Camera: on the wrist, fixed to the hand. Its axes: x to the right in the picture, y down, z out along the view.
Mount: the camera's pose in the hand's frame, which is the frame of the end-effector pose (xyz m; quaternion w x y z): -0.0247 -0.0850 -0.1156 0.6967 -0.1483 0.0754 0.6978
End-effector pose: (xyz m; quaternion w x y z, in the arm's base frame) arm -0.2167 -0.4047 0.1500 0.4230 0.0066 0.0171 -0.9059
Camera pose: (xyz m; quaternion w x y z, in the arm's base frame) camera -0.2663 -0.3270 0.0373 0.9266 0.0221 0.1736 -0.3330
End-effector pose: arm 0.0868 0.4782 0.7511 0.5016 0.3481 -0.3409 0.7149
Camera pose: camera 0.1562 0.5855 0.6814 0.0721 0.1236 0.5486 -0.8238
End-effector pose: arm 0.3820 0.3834 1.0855 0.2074 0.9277 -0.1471 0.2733
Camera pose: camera 0.3433 0.5151 1.1340 0.1025 0.4923 -0.7747 0.3833
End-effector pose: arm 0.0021 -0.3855 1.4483 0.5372 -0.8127 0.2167 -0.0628
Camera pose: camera -0.0346 -0.4450 1.5760 0.2812 -0.4899 0.7679 0.3020
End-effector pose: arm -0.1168 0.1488 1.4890 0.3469 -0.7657 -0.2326 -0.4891
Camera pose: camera -0.2541 0.1160 1.5248 0.4870 -0.7104 0.4710 -0.1909
